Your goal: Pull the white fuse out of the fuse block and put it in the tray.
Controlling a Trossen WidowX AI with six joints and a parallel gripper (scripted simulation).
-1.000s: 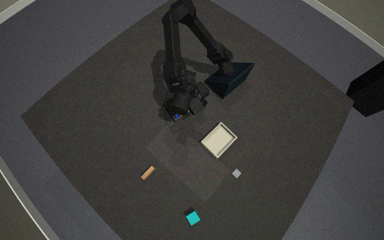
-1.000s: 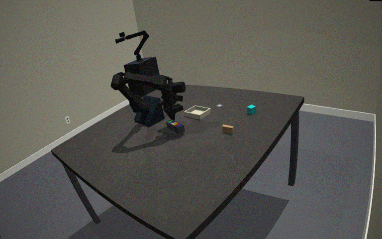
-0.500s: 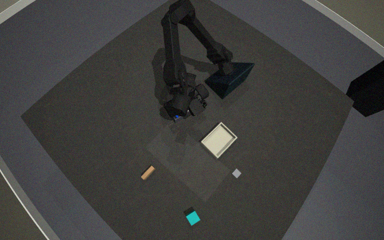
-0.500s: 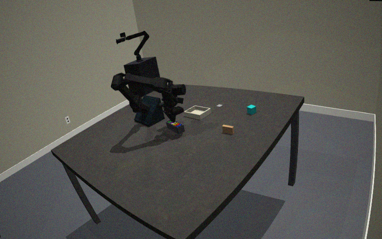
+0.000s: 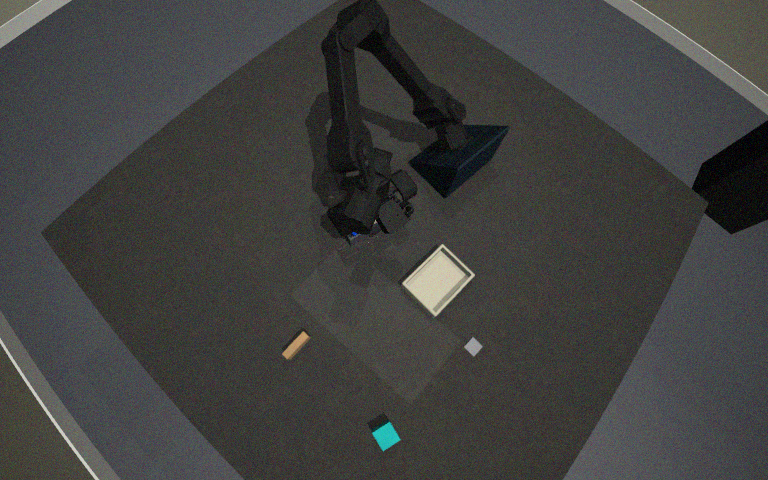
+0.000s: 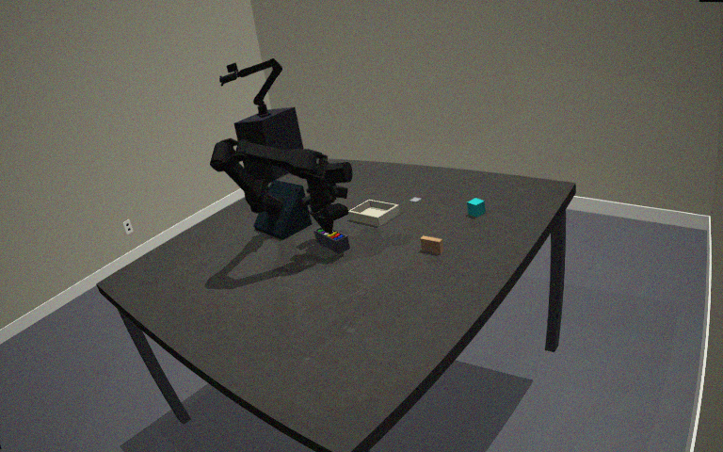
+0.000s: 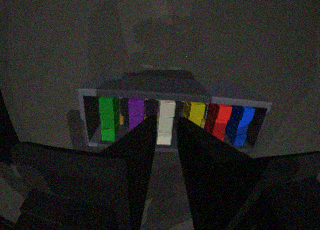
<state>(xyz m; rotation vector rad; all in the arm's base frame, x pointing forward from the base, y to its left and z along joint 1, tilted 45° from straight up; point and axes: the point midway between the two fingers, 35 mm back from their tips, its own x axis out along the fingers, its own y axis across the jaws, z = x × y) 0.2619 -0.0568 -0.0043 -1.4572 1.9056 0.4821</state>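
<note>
My gripper tip is now 10 mm above the white fuse. From my gripper tip the other things lie so: cream tray: 10 mm ahead, 200 mm to the left, 30 mm below; tan block: 320 mm ahead, 60 mm to the left, 20 mm below; small grey square: 80 mm ahead, 350 mm to the left, 40 mm below.
</note>
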